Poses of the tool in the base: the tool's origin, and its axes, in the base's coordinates. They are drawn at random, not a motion.
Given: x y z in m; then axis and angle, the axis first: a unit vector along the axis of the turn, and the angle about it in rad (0 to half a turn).
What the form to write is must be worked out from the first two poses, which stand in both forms.
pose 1, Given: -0.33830 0.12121 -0.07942 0.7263 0.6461 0.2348 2.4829
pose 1, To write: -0.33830 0.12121 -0.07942 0.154 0.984 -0.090 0.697 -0.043 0.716
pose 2, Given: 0.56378 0.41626 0.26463 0.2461 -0.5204 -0.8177 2.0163
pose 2, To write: 0.56378 0.41626 0.26463 -0.344 -0.921 0.182 0.555 -0.043 0.831
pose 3, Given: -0.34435 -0.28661 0.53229 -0.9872 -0.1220 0.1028 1.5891
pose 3, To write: -0.34435 -0.28661 0.53229 0.974 0.225 0.019 0.020 -0.003 -1.000
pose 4, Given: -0.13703 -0.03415 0.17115 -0.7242 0.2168 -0.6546 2.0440
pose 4, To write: -0.13703 -0.03415 0.17115 0.308 -0.811 0.497 0.354 -0.387 -0.851
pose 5, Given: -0.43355 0.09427 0.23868 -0.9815 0.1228 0.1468 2.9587
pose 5, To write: -0.43355 0.09427 0.23868 0.927 -0.212 -0.308 -0.266 -0.953 -0.143
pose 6, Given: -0.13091 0.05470 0.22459 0.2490 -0.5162 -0.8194 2.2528
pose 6, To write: -0.13091 0.05470 0.22459 -0.529 -0.846 0.068 0.427 -0.196 0.883
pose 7, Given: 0.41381 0.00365 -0.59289 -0.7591 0.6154 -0.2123 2.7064
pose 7, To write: 0.41381 0.00365 -0.59289 0.192 -0.980 0.048 -0.801 -0.185 -0.569
